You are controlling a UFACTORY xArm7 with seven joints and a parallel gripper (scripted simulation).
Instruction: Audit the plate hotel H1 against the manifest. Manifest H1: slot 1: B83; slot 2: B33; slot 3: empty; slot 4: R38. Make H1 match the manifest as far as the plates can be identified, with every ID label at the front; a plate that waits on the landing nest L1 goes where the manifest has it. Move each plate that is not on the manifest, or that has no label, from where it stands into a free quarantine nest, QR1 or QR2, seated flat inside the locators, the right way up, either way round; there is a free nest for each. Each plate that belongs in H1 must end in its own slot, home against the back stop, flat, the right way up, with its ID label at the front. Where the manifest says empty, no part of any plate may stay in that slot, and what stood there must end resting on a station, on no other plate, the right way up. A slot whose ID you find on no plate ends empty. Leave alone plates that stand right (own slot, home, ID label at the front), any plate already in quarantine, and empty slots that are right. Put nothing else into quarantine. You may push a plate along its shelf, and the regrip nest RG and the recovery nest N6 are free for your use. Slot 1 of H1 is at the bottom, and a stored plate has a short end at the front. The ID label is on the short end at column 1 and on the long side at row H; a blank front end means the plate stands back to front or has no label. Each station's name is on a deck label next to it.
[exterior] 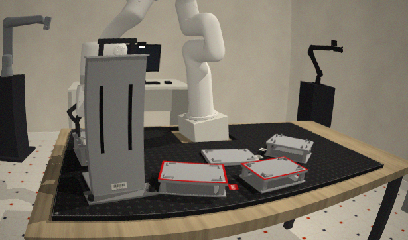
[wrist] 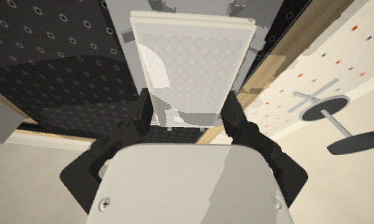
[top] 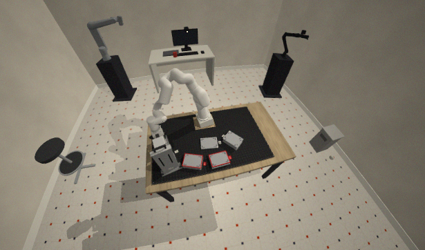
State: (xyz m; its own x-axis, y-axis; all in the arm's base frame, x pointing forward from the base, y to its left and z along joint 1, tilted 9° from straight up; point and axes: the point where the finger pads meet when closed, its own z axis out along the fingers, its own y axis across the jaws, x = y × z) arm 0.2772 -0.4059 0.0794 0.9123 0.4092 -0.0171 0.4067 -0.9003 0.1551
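Now: the regrip nest RG 2 cm below my hand and 1 cm ahead of it. The rest, counted from my hand: black plate (18 cm ahead, 9 cm above, 8 cm to the left); RG deck label (9 cm behind, 8 cm below, 4 cm to the right); H1 deck label (15 cm to the left, 9 cm ahead, 8 cm below).
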